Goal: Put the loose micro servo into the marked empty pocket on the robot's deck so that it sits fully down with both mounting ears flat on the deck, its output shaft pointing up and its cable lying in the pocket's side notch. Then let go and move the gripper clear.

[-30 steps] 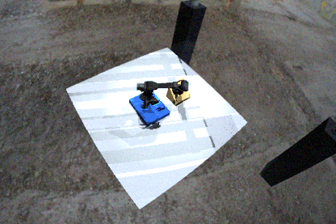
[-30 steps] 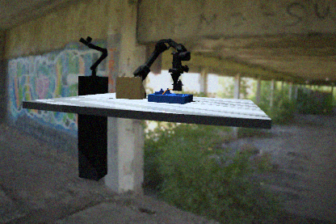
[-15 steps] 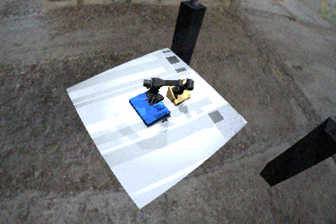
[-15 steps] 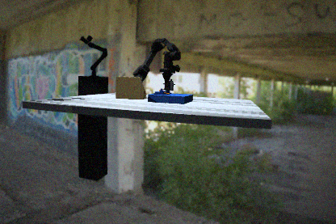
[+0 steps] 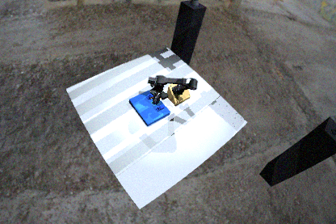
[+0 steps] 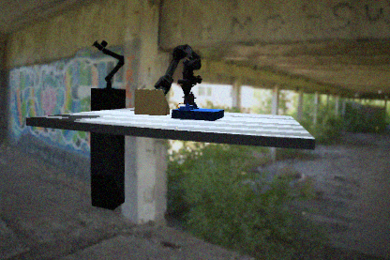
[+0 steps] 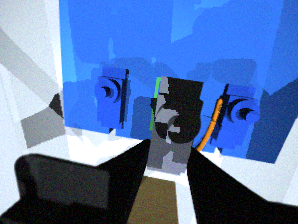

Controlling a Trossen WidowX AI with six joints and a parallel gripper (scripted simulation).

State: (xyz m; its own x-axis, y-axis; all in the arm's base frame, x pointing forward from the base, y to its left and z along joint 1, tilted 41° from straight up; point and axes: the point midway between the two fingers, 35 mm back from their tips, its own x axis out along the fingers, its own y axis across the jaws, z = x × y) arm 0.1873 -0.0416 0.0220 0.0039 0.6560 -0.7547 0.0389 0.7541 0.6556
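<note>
My gripper tip is now 120 mm short of the blue deck and 100 mm above it.
</note>
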